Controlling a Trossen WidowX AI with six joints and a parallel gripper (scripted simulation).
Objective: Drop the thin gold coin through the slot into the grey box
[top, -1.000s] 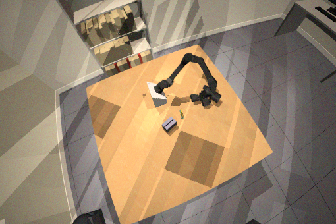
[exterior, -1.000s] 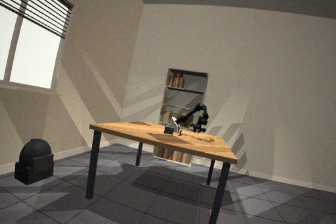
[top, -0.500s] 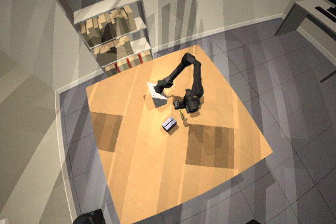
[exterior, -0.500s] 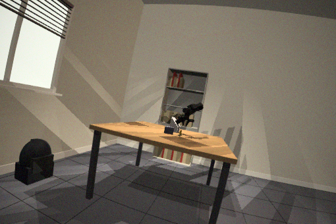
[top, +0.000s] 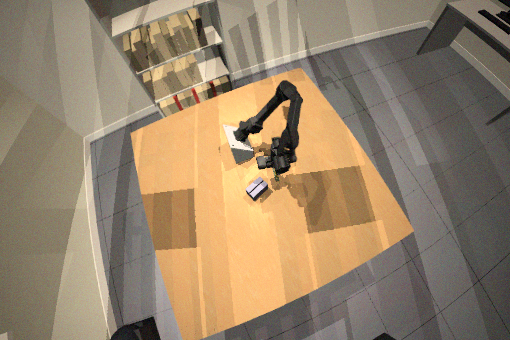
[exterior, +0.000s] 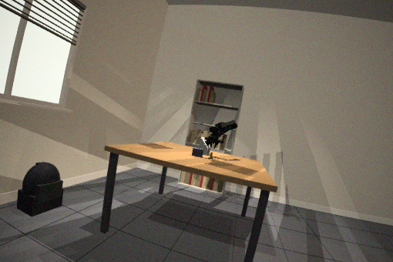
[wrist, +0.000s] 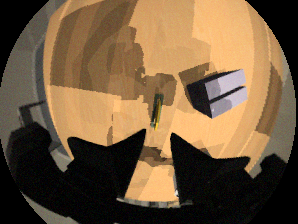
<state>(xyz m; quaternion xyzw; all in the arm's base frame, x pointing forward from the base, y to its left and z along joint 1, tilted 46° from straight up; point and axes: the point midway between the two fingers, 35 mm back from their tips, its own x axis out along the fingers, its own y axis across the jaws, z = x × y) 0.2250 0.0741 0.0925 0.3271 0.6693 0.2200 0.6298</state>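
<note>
My gripper tip is 70 mm above the gold coin.
</note>
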